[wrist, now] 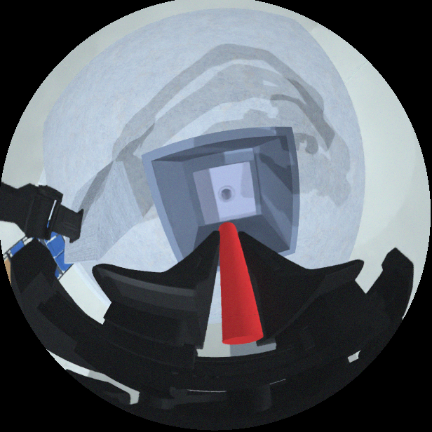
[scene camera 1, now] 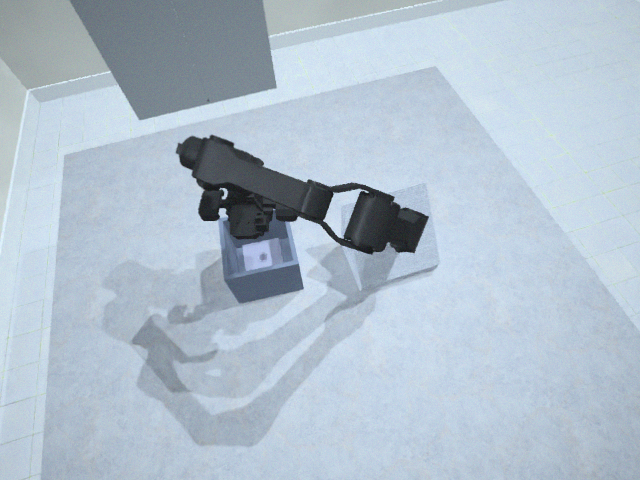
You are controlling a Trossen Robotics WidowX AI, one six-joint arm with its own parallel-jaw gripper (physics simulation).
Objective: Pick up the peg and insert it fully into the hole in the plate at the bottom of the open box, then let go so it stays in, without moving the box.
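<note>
The blue-grey open box (scene camera 1: pixel 266 283) (wrist: pixel 172 200) stands upright on the mat. A pale plate (scene camera 1: pixel 250 256) (wrist: pixel 242 175) lies at its bottom, with a small round hole (scene camera 1: pixel 263 256) (wrist: pixel 226 194). My gripper (wrist: pixel 227 236) is shut on the red peg (wrist: pixel 240 300). In the wrist view the peg's far tip overlaps the near inner side of the box, below the hole in the picture, apart from it. In the scene view the gripper's body (scene camera 1: pixel 247 221) covers the back part of the box; the fingertips and the peg are hidden there. The tip's height above the plate is unclear.
A pale square slab (scene camera 1: pixel 421 242) lies under the arm's base, right of the box in the scene view. A large grey panel (scene camera 1: pixel 191 56) stands at the back left. The arm's shadows fall across the mat (scene camera 1: pixel 439 361) and partly over the plate.
</note>
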